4 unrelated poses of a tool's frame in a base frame.
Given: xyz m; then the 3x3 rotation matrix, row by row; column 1 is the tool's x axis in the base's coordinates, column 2 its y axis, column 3 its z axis. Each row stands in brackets.
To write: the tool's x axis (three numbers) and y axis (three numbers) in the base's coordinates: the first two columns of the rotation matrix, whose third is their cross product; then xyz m. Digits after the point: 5 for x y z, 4 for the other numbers.
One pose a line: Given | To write
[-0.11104 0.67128 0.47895], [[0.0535 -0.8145 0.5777], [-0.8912 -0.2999 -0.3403], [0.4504 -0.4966 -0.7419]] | 0.0535 -0.8912 0.4504 -0.8145 -0.2999 -0.4966 -0.11104 0.67128 0.47895
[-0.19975 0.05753 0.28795], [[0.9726 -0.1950 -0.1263], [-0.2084 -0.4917 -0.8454], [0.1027 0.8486 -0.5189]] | 0.9726 -0.2084 0.1027 -0.1950 -0.4917 0.8486 -0.19975 0.05753 0.28795
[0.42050 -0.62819 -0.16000], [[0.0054 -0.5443 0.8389], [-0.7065 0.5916 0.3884], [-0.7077 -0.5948 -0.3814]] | 0.0054 -0.7065 -0.7077 -0.5443 0.5916 -0.5948 0.42050 -0.62819 -0.16000
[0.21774 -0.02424 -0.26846], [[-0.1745 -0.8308 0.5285], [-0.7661 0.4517 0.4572], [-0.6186 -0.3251 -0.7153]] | -0.1745 -0.7661 -0.6186 -0.8308 0.4517 -0.3251 0.21774 -0.02424 -0.26846
